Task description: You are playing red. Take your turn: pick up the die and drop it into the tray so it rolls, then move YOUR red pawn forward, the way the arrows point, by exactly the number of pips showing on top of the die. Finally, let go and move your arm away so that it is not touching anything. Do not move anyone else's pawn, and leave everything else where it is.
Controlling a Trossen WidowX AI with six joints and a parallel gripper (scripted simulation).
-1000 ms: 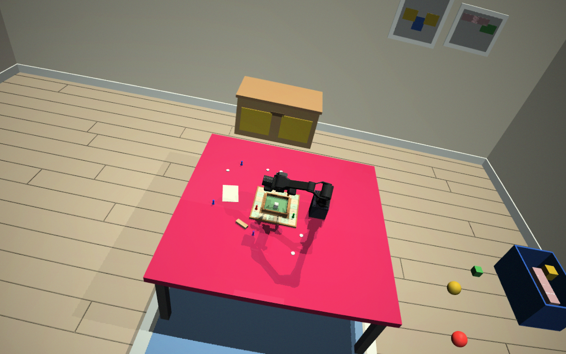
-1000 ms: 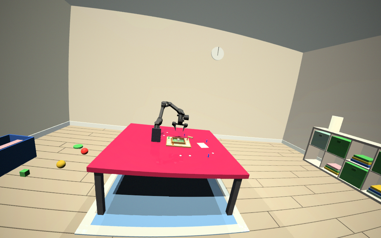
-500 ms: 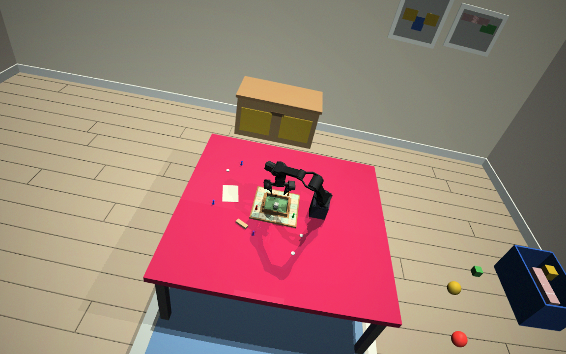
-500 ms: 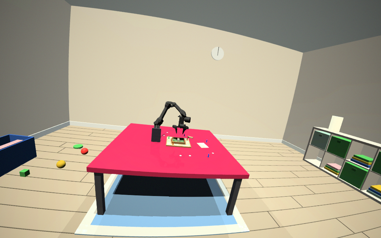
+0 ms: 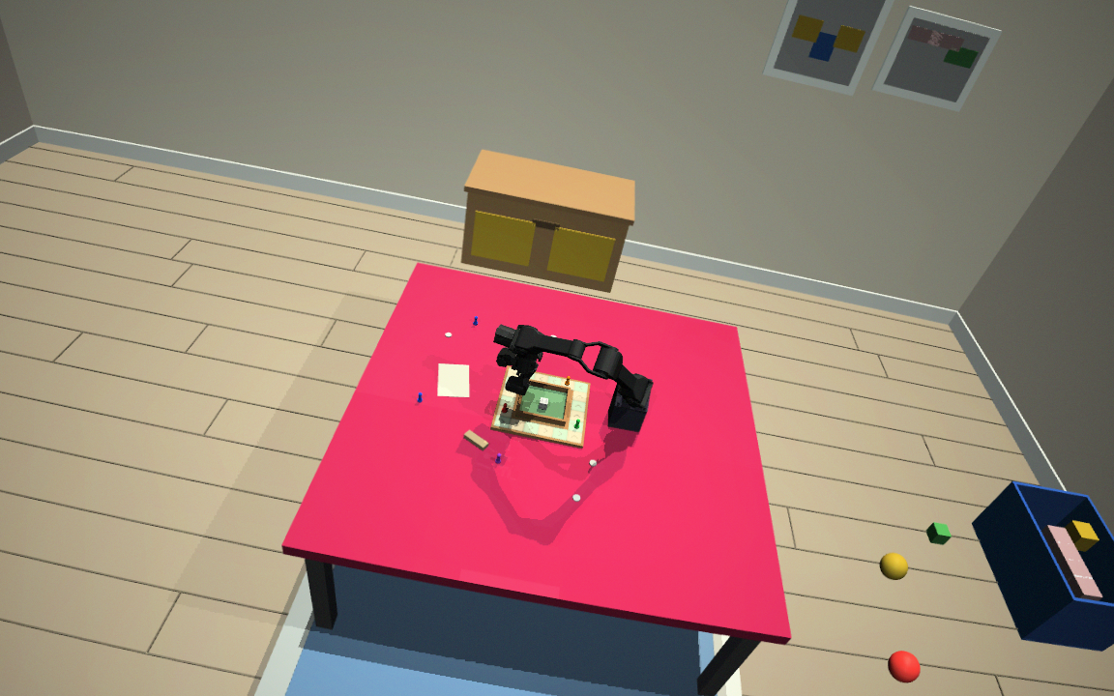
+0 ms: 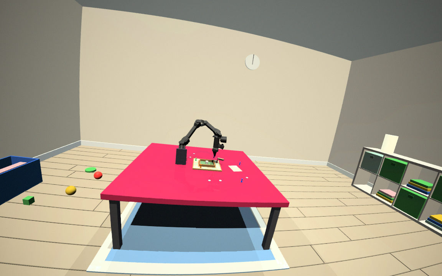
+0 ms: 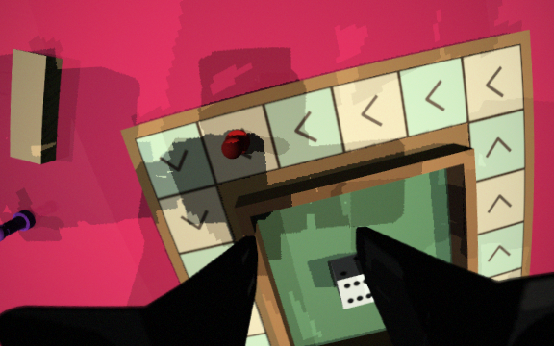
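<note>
Now: gripper tip 40 mm short of the red pawn, 30 mm to the right of it and 70 mm above it. The rest, counted from my gripper tip: green tray 80 mm behind, 40 mm to the right, 90 mm below; white die 80 mm behind, 30 mm to the right, 70 mm below; wooden block 100 mm ahead, 160 mm to the left, 90 mm below.
</note>
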